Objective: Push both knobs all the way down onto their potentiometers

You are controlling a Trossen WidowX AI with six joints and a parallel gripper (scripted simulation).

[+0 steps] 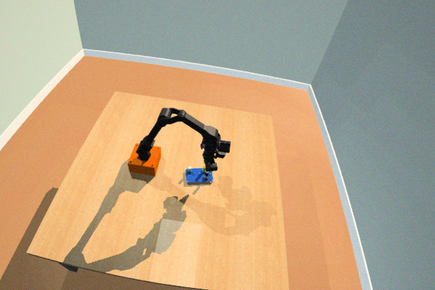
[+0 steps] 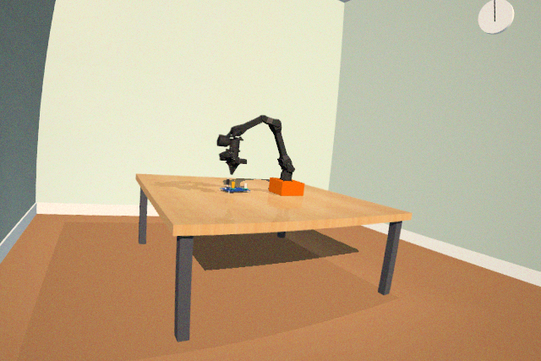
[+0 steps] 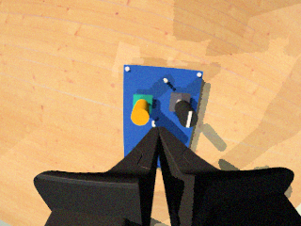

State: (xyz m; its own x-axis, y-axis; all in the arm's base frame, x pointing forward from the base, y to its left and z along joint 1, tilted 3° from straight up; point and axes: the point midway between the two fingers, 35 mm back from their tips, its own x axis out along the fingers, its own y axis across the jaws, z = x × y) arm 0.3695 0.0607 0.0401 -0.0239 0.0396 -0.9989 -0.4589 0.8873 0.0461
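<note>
Right now the black knob is 10 mm ahead of my gripper tip, 30 mm to the right of it and 40 mm below it. The rest, counted from my gripper tip: orange knob 10 mm behind, 10 mm to the left, 60 mm below.
</note>
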